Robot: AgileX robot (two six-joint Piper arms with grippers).
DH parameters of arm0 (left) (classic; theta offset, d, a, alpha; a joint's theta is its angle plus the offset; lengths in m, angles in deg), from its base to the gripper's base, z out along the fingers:
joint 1: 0 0.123 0 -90
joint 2: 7.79 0 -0.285 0
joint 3: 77.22 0 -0.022 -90
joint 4: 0 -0.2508 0 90
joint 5: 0 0 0.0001 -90
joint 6: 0 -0.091 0 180
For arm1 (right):
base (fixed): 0 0 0 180
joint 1: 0 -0.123 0 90
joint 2: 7.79 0 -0.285 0
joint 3: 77.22 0 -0.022 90
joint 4: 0 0.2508 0 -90
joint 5: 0 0 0.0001 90
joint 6: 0 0.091 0 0
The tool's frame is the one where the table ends.
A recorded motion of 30 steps. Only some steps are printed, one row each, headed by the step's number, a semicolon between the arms.
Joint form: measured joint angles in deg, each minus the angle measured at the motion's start. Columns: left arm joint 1, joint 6, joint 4, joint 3, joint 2, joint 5; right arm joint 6, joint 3, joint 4, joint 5, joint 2, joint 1.
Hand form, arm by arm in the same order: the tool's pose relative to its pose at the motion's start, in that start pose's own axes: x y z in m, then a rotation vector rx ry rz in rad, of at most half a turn. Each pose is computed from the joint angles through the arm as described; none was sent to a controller.
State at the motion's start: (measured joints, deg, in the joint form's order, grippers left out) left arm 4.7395 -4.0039 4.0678 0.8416 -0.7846 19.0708; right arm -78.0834 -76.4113 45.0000 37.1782 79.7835 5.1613
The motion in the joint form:
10: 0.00 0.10 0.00 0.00 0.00 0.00; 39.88 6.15 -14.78 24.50 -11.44 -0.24
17: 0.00 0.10 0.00 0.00 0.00 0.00; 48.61 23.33 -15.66 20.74 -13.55 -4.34
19: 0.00 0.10 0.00 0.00 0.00 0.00; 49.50 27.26 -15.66 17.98 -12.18 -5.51
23: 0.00 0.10 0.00 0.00 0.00 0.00; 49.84 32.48 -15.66 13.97 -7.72 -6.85
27: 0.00 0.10 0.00 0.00 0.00 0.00; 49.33 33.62 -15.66 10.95 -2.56 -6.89
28: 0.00 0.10 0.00 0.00 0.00 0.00; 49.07 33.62 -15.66 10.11 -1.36 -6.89
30: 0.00 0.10 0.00 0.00 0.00 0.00; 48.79 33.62 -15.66 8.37 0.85 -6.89
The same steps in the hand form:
10: 0.0000 0.0000 0.0000 0.0000 0.0000 -0.0017; 0.0166 0.0545 -0.0610 -0.2195 0.3232 0.4733
17: 0.0000 0.0000 0.0000 0.0000 0.0000 -0.0017; 0.0753 0.1085 -0.0412 -0.3033 0.5198 0.6664
19: 0.0000 0.0000 0.0000 0.0000 0.0000 -0.0017; 0.0924 0.1204 -0.0301 -0.3143 0.5690 0.6974
23: 0.0000 0.0000 0.0000 0.0000 0.0000 -0.0017; 0.1228 0.1379 -0.0094 -0.3393 0.6716 0.7362
27: 0.0000 0.0000 0.0000 0.0000 0.0000 -0.0017; 0.1415 0.1418 0.0095 -0.3415 0.7335 0.7555
28: 0.0000 0.0000 0.0000 0.0000 0.0000 -0.0017; 0.1450 0.1418 0.0140 -0.3391 0.7418 0.7559
30: 0.0000 0.0000 0.0000 0.0000 0.0000 -0.0017; 0.1515 0.1418 0.0223 -0.3308 0.7558 0.7592

